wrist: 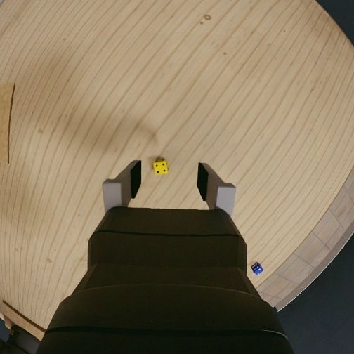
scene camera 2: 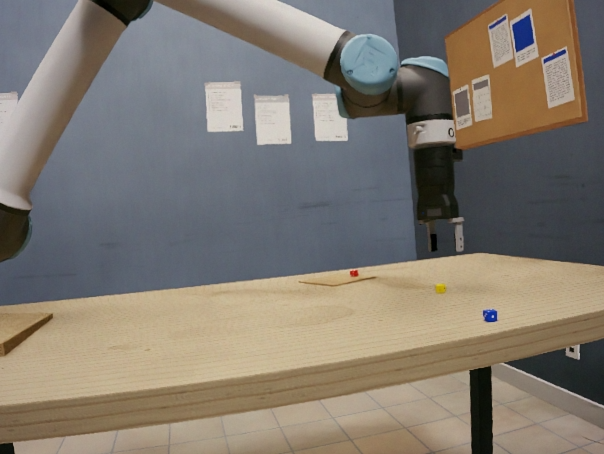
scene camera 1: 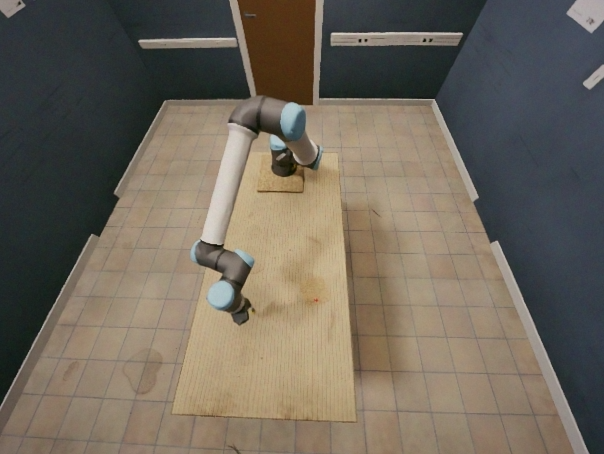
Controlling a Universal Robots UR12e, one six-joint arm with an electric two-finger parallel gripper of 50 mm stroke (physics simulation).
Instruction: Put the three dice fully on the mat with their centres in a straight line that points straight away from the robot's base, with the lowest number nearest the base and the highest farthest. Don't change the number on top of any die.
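Frame: origin at the arm's base, x ahead, y left, z up, level; centimetres.
Seen in the pictures: gripper, fingertip midpoint: (scene camera 2: 446, 251) (scene camera 1: 248, 312); arm's base, origin of the base link: (scene camera 1: 283, 166).
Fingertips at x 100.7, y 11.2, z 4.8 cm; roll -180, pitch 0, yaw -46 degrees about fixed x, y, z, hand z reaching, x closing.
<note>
Pixels of each thing's middle, then the offset from my fingertips to it. Level surfaces: height alone.
- red die, body centre: (scene camera 2: 354, 273) (scene camera 1: 315, 300) dx -14.6, dy +30.9, dz -6.9 cm
- thin mat, body centre: (scene camera 2: 337, 279) (scene camera 1: 315, 291) dx -19.3, dy +29.5, dz -7.9 cm
- yellow die, body centre: (scene camera 2: 440, 288) dx -1.6, dy +0.0, dz -7.3 cm
- blue die, body centre: (scene camera 2: 490, 315) dx -2.1, dy -25.8, dz -7.3 cm
- wooden table, its level: dz -8.1 cm
The red die (scene camera 1: 315, 300) (scene camera 2: 354, 273) sits on the thin mat (scene camera 1: 311, 286) (scene camera 2: 327, 282), near its edge farthest from the base; its top number is too small to read. Part of the mat (wrist: 4, 117) shows in the wrist view. The yellow die (scene camera 1: 253, 311) (scene camera 2: 440, 288) (wrist: 160, 167) lies on the table, off the mat, with the number 4 on top. The blue die (scene camera 2: 490, 315) (wrist: 257, 268) lies near the table's side edge; its top looks like a 6. The arm hides it in scene camera 1. My gripper (scene camera 2: 445, 242) (wrist: 169, 172) is open and empty, high above the yellow die.
The robot's base stands on a square board (scene camera 1: 267, 186) (scene camera 2: 30, 325) at one end of the wooden table (scene camera 1: 280, 380) (scene camera 2: 210, 370) (wrist: 240, 115). The blue die is close to the table's edge. A cork board (scene camera 2: 425, 0) hangs on the wall behind the arm.
</note>
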